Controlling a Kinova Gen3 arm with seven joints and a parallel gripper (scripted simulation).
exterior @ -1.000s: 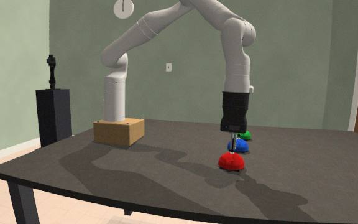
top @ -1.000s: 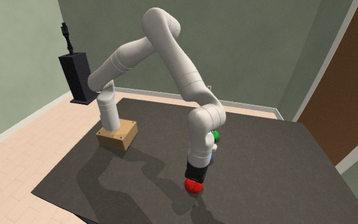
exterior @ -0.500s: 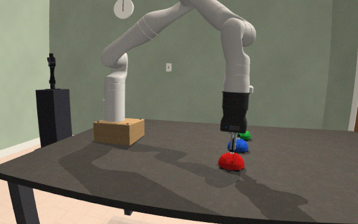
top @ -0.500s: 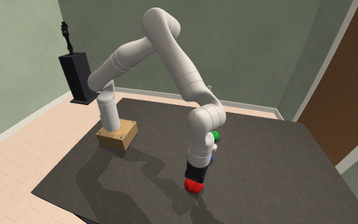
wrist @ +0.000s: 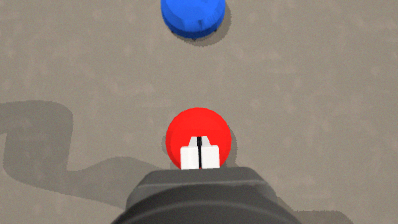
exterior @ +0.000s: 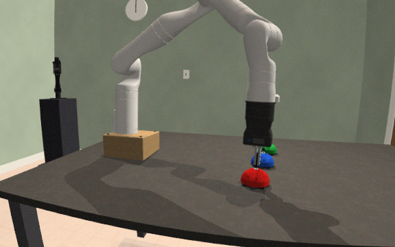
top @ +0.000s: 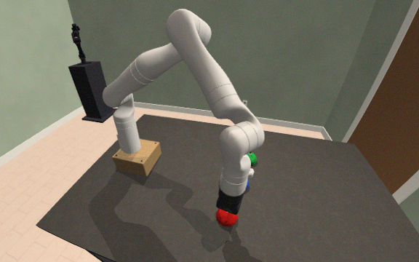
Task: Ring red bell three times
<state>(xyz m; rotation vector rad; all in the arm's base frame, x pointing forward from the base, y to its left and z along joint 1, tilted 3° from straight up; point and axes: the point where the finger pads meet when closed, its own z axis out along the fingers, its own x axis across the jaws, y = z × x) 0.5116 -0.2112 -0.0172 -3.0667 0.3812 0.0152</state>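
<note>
The red bell lies 4 cm below my hand. Round my hand: green bell: 34 cm to the left, 8 cm ahead, 4 cm below; then blue bell: 17 cm to the left, 4 cm below, 4 cm ahead.
</note>
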